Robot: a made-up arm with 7 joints.
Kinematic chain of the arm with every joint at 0, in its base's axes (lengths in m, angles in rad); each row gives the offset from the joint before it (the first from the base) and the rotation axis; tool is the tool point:
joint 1: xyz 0 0.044 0 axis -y
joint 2: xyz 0 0.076 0 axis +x
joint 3: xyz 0 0 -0.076 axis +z
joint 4: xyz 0 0 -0.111 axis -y
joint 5: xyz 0 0 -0.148 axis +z
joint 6: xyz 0 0 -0.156 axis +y
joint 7: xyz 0 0 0 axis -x
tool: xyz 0 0 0
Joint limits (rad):
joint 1: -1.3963..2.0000
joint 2: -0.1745..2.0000
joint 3: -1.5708..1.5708
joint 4: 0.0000..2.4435
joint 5: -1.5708..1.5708
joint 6: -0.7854..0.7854
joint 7: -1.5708..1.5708
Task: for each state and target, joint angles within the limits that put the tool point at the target. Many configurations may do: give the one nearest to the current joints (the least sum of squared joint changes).
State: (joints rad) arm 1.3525 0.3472 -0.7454 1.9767 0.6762 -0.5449 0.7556
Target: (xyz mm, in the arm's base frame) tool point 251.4 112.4 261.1
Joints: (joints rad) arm 1.5192 0.5558 -0.4488 1.5352 0.6762 -0.5449 0.7556
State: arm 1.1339 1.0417 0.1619 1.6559 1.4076 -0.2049 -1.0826
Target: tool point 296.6 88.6 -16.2
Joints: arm 0.5402 0.8590 -0.5372 1.9131 1.4076 -0.2049 -1.0826
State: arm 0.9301 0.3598 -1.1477 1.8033 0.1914 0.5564 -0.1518
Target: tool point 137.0 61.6 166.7
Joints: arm 0.8907 0.3781 -0.2491 2.3198 0.1914 0.5564 -0.1518
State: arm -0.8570 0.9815 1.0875 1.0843 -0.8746 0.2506 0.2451
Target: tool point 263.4 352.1 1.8
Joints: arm -0.8799 1.3270 0.9909 1.6071 -0.8746 0.2506 0.2451
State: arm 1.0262 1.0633 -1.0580 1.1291 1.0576 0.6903 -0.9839
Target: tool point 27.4 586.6 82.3
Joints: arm 1.1774 1.8628 -0.9777 0.5342 1.0576 0.6903 -0.9839
